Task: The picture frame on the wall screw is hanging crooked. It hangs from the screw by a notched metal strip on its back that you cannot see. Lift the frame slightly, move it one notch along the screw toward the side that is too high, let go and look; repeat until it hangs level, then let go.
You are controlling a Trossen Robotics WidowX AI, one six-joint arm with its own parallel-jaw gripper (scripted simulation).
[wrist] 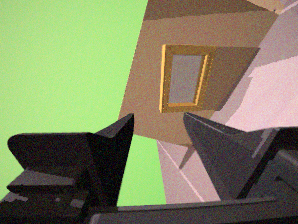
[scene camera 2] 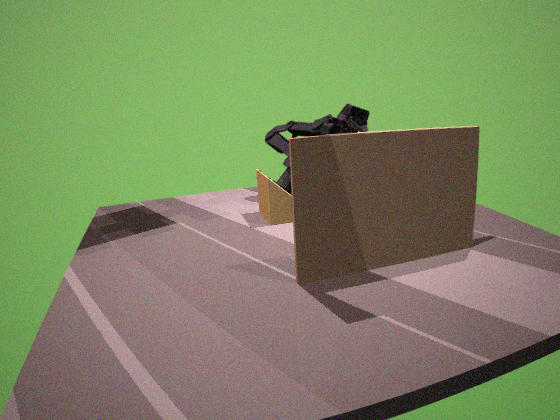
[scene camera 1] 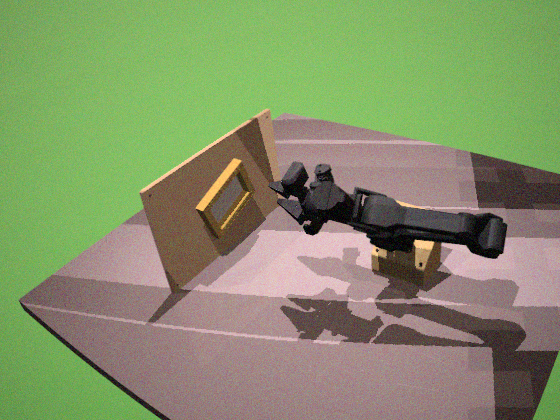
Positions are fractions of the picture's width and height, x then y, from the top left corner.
Labels:
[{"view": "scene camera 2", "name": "gripper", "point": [0.65, 0.34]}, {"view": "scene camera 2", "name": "brown wall board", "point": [0.64, 0.48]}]

